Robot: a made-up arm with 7 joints. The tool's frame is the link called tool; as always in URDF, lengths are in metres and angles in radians.
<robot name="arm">
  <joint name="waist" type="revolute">
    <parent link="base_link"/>
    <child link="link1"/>
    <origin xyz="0 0 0" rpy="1.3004 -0.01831 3.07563"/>
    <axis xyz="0 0 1"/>
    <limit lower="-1.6" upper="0.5" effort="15" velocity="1.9"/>
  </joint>
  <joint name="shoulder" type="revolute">
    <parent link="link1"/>
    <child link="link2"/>
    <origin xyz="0.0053 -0.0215 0.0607" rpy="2.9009 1.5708 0"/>
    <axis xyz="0 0 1"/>
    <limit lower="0" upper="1.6" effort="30" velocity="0.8"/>
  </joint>
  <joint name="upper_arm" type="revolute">
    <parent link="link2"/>
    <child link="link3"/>
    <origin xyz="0.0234 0.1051 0" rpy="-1.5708 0 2.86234"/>
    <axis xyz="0 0 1"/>
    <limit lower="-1.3" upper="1.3" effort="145" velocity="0.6"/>
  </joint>
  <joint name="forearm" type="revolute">
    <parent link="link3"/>
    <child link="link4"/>
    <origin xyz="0 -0.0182 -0.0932" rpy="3.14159 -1.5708 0"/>
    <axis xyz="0 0 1"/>
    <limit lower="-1.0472" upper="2.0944" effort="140" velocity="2.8"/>
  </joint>
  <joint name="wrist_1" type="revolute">
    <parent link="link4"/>
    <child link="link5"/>
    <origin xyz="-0.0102 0.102 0.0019" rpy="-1.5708 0 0"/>
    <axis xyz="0 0 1"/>
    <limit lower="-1.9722" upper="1.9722" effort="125" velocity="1.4"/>
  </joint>
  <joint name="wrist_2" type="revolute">
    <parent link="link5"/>
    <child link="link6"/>
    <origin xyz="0 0 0.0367" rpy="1.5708 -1.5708 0"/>
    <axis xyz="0 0 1"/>
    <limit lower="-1.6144" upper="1.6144" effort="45" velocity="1.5"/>
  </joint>
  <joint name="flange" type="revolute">
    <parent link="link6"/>
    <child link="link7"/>
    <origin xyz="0.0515 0.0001 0" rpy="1.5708 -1.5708 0"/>
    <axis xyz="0 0 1"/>
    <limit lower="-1.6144" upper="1.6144" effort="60" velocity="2.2"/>
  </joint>
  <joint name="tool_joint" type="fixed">
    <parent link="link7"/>
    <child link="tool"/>
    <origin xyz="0 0 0" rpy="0 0 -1.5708"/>
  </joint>
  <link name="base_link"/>
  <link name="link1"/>
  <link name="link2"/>
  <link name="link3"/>
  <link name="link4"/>
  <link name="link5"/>
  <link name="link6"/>
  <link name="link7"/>
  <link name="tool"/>
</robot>
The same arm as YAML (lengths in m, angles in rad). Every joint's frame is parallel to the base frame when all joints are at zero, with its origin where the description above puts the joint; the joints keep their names.
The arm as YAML. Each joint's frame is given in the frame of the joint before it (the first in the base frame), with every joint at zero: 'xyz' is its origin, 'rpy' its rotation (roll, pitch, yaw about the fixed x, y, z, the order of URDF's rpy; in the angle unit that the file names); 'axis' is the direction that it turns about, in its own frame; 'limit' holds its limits. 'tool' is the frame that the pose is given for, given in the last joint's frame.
units:
  length: m
  angle: rad
joints:
  - name: waist
    type: revolute
    origin:
      xyz: [0.0, 0.0, 0.0]
      rpy: [0.0, 0.0, 0.0]
    axis: [0.068403, 0.961235, 0.26711]
    limit:
      lower: -1.6
      upper: 0.5
  - name: shoulder
    type: revolute
    origin:
      xyz: [-0.0011, 0.0645, -0.0044]
      rpy: [0.0, 0.0, 0.0]
    axis: [0.968889, -0.0002, -0.247497]
    limit:
      lower: 0.0
      upper: 1.6
  - name: upper_arm
    type: revolute
    origin:
      xyz: [-0.0266, 0.0065, -0.1041]
      rpy: [0.0, 0.0, 0.0]
    axis: [0.247497, -0.0001, 0.968889]
    limit:
      lower: -1.3
      upper: 1.3
  - name: forearm
    type: revolute
    origin:
      xyz: [-0.0054, 0.0, -0.0948]
      rpy: [0.0, 0.0, 0.0]
    axis: [0.0002, 1.0, 0.0]
    limit:
      lower: -1.0472
      upper: 2.0944
  - name: wrist_1
    type: revolute
    origin:
      xyz: [0.0963, 0.0019, -0.0351]
      rpy: [0.0, 0.0, 0.0]
    axis: [0.968889, -0.0002, -0.247497]
    limit:
      lower: -1.9722
      upper: 1.9722
  - name: wrist_2
    type: revolute
    origin:
      xyz: [0.0356, 0.0, -0.0091]
      rpy: [0.0, 0.0, 0.0]
    axis: [0.0002, 1.0, 0.0]
    limit:
      lower: -1.6144
      upper: 1.6144
  - name: flange
    type: revolute
    origin:
      xyz: [0.0499, 0.0, -0.0128]
      rpy: [0.0, 0.0, 0.0]
    axis: [0.247497, -0.0001, 0.968889]
    limit:
      lower: -1.6144
      upper: 1.6144
tool:
  origin:
    xyz: [0.0, 0.0, 0.0]
    rpy: [0.0, 0.2501, -0.0002]

